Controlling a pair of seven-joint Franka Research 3 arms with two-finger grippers.
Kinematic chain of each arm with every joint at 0, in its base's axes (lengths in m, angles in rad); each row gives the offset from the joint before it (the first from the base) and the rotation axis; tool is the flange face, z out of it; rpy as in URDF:
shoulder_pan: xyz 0 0 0.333 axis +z
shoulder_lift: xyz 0 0 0 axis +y
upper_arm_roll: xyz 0 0 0.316 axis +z
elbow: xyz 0.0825 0 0 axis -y
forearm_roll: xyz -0.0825 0 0.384 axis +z
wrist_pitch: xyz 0 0 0 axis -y
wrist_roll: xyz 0.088 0 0 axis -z
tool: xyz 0 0 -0.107 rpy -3.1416 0 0
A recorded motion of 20 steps. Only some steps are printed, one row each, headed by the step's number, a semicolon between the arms.
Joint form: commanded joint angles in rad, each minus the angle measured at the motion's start. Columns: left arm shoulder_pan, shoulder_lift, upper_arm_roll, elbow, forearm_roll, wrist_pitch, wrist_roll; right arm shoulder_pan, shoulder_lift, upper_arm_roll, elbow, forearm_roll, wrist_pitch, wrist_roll.
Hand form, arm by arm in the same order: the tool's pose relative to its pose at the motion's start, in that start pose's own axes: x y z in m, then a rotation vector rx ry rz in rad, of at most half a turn. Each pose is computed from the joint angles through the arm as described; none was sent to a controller.
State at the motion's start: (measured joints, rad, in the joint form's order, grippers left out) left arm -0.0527 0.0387 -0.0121 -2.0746 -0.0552 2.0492 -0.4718; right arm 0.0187 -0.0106 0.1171 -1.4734 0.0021 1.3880 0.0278
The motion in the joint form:
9: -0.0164 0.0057 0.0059 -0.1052 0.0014 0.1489 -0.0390; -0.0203 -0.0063 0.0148 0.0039 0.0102 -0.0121 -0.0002
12: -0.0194 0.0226 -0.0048 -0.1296 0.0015 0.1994 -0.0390; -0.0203 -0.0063 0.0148 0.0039 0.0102 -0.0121 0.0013
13: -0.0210 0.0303 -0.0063 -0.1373 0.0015 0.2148 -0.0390; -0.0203 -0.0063 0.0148 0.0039 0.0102 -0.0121 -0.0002
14: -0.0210 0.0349 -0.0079 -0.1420 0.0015 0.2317 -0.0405; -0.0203 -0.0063 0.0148 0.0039 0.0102 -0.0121 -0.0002
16: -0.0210 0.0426 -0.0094 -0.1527 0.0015 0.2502 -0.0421; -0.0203 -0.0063 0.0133 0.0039 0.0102 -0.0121 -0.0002
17: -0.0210 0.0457 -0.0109 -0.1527 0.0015 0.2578 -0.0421; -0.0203 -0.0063 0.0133 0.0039 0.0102 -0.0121 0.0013
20: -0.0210 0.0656 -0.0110 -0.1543 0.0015 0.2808 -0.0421; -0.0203 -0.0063 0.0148 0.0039 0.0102 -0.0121 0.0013
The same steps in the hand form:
9: -0.0083 -0.0015 0.0385 -0.0133 0.0356 -0.0329; -0.0037 0.0014 -0.0038 0.0094 -0.0022 0.0034
12: -0.0114 0.0038 0.0543 -0.0164 0.0438 -0.0209; -0.0037 0.0014 -0.0038 0.0094 -0.0022 0.0049
13: -0.0121 0.0048 0.0605 -0.0160 0.0439 -0.0185; -0.0037 0.0014 -0.0038 0.0094 -0.0022 0.0034
14: -0.0118 0.0057 0.0635 -0.0195 0.0505 -0.0188; -0.0037 0.0014 -0.0038 0.0094 -0.0022 0.0034
16: -0.0126 0.0056 0.0707 -0.0192 0.0508 -0.0196; -0.0037 0.0022 -0.0038 0.0095 -0.0022 0.0049
17: -0.0122 0.0066 0.0717 -0.0214 0.0546 -0.0183; -0.0037 0.0022 -0.0038 0.0095 -0.0022 0.0064
20: -0.0097 0.0073 0.0809 -0.0218 0.0561 -0.0190; -0.0037 0.0014 -0.0038 0.0094 -0.0022 0.0049

